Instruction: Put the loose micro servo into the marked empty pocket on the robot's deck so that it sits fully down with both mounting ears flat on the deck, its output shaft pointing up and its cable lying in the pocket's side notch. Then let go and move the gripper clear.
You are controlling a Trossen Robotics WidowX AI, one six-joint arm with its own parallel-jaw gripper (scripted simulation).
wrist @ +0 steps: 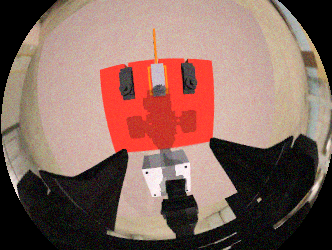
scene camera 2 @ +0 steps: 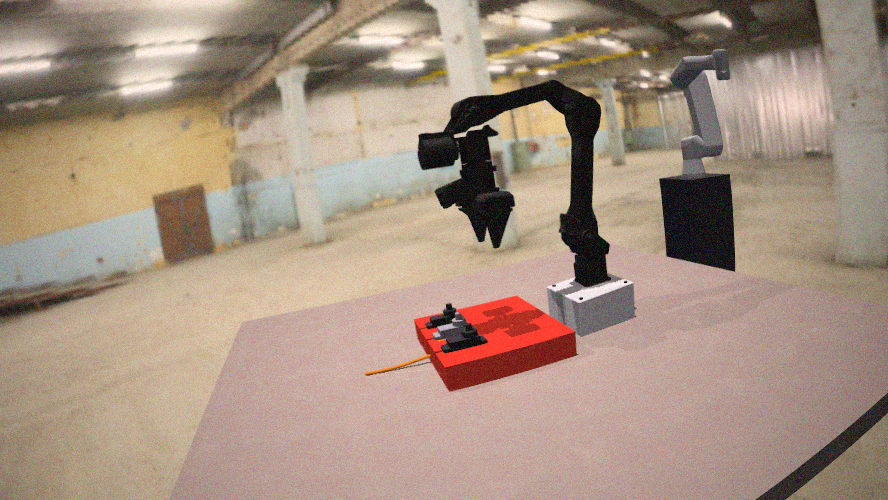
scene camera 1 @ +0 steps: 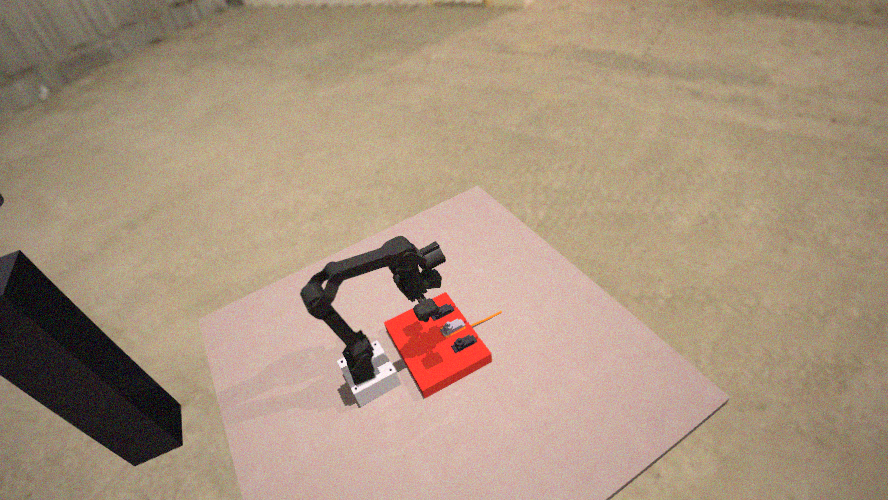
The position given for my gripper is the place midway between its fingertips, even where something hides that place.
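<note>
Scene camera 2 shows my gripper (scene camera 2: 488,244), open and holding nothing, and a red deck (scene camera 2: 521,337). In the wrist view: my gripper (wrist: 169,148) and the red deck (wrist: 147,123). Scene camera 1 likewise gives the gripper (scene camera 1: 419,311), together with the deck (scene camera 1: 433,364).
</note>
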